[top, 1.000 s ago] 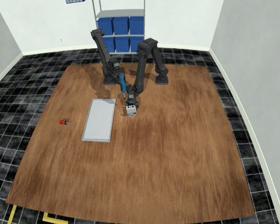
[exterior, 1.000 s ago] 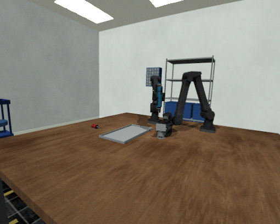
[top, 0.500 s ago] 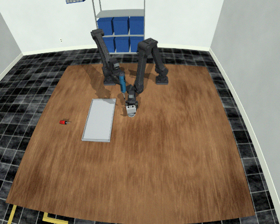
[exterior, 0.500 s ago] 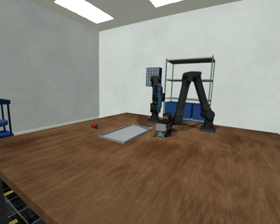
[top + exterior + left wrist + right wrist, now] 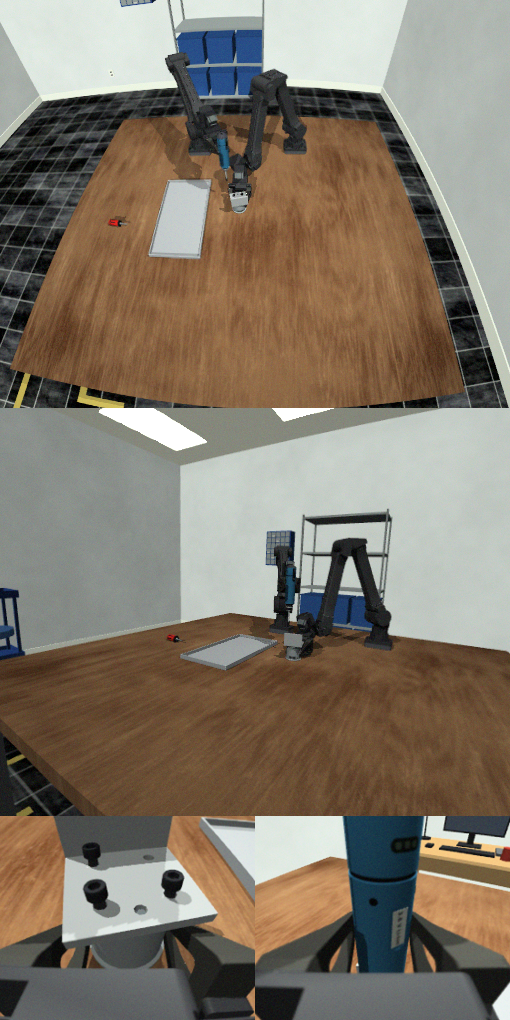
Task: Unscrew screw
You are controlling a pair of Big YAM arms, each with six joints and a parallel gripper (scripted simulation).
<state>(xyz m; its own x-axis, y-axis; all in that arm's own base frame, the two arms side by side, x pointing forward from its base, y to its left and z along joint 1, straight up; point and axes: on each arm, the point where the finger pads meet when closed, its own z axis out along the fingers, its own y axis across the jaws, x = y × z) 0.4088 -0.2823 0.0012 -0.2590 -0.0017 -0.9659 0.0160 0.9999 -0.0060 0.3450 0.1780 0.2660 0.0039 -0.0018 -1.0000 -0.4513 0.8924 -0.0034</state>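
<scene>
The grey bracket lies 50 mm above my left hand. Round my left hand: screw: 50 mm above, 20 mm behind, 10 mm to the left; then flat grey tray: 260 mm to the right, 50 mm ahead, 20 mm below; then small red-handled tool: 560 mm to the right, 90 mm ahead, 10 mm below.
</scene>
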